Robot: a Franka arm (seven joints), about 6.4 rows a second.
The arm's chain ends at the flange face. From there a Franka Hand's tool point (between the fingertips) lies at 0.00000 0.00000 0.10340 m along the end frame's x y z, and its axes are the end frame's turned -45 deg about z.
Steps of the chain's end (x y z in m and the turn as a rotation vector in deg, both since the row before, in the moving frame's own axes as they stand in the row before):
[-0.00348, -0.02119, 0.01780, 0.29, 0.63, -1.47]
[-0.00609, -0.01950, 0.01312, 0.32, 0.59, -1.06]
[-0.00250, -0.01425, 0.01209, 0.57, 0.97, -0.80]
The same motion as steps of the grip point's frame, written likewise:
[0.01370, -0.01703, 0.01779, -0.24, 0.65, -1.47]
[0.01065, -0.01776, 0.01311, -0.19, 0.64, -1.06]
[0.01028, -0.01135, 0.01207, -0.28, 1.09, -0.80]

